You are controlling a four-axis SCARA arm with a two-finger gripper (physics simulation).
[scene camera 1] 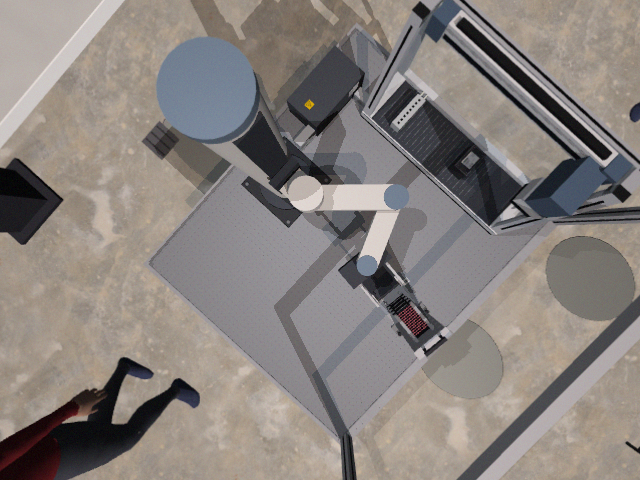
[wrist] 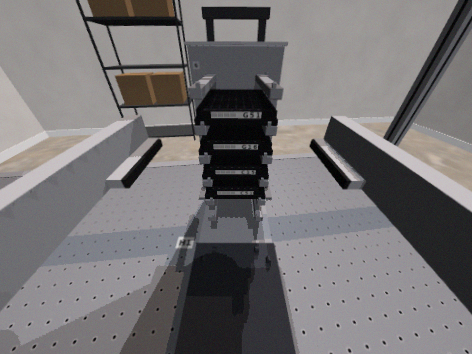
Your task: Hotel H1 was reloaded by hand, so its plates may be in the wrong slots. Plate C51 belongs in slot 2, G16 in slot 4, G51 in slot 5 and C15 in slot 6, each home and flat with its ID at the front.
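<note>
Hotel H1 stands near the table edge, its label at its foot in the wrist view. From top down it holds plate G51, G16, C15 and C51, with IDs facing the front. By the rails, G51 is in slot 5, G16 in slot 4, C15 in slot 3 and C51 in slot 2. The slot 6 rails above G51 are bare. The plates look level; their seating depth is hard to tell. My gripper is open and empty, in front of the hotel.
A black-decked gantry machine stands at the upper right of the scene view, with a perforated white strip on its deck. A dark box with a yellow sticker stands near the arm's base. Shelving with cartons stands behind the hotel.
</note>
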